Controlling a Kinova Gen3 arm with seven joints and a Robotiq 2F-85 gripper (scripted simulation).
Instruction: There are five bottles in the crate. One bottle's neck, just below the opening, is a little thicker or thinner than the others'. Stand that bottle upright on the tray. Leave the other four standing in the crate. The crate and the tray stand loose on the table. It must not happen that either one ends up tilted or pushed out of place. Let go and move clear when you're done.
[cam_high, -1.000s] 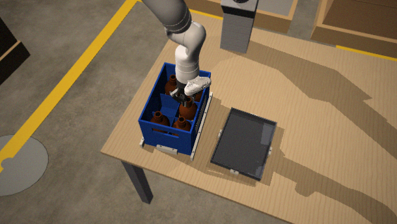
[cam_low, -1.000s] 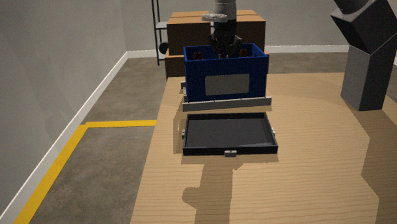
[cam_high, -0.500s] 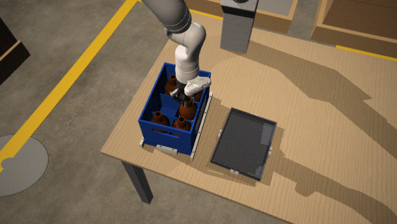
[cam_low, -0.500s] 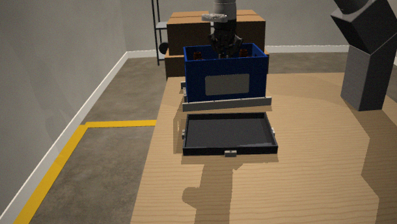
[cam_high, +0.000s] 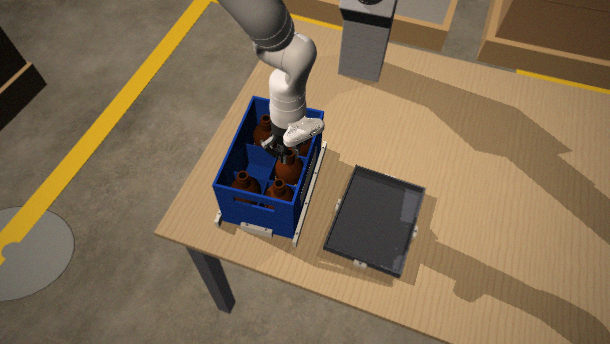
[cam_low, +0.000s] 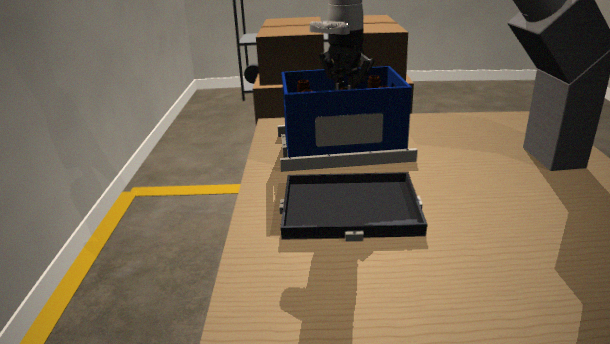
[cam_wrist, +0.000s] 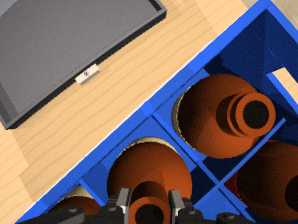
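The blue crate is 70 mm below my hand, 40 mm to the right of it and 10 mm ahead of it. Also, from my hand: dark grey tray: 230 mm to the left, 140 mm below, 40 mm behind.
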